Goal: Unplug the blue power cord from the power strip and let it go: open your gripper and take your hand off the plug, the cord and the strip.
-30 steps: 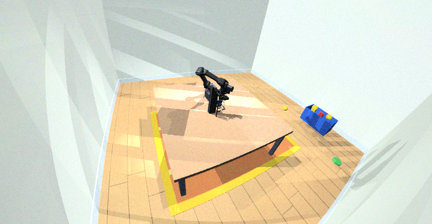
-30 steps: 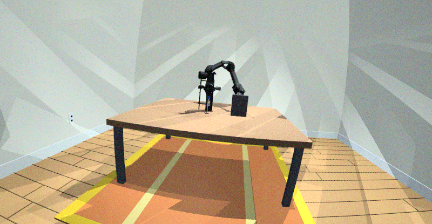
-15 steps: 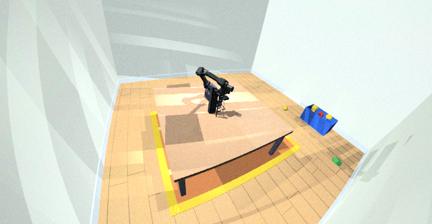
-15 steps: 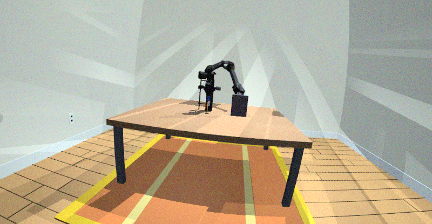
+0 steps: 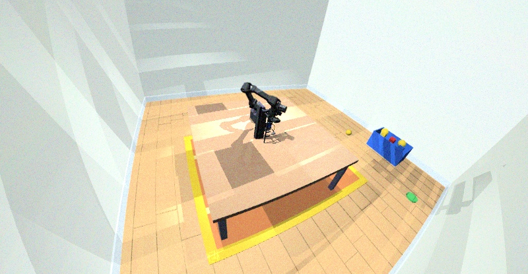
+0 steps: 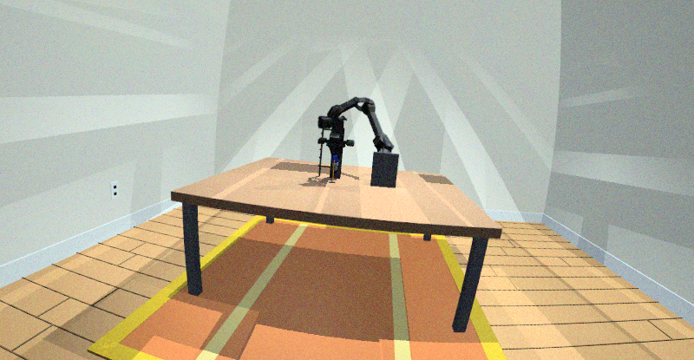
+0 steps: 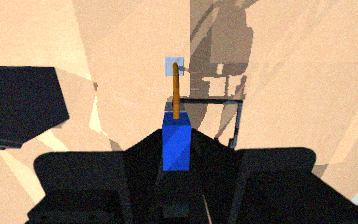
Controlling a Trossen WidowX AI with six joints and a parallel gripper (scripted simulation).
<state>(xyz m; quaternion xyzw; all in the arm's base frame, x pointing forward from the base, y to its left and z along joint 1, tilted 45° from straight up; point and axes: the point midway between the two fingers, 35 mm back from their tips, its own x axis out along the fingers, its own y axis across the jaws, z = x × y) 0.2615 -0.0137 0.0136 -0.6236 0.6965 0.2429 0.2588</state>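
Right now the blue plug is 30 mm to the right of my gripper tip. From my gripper tip the other things lie so: thin dark upright rod (90 mm to the right, 80 mm ahead, 20 mm above).
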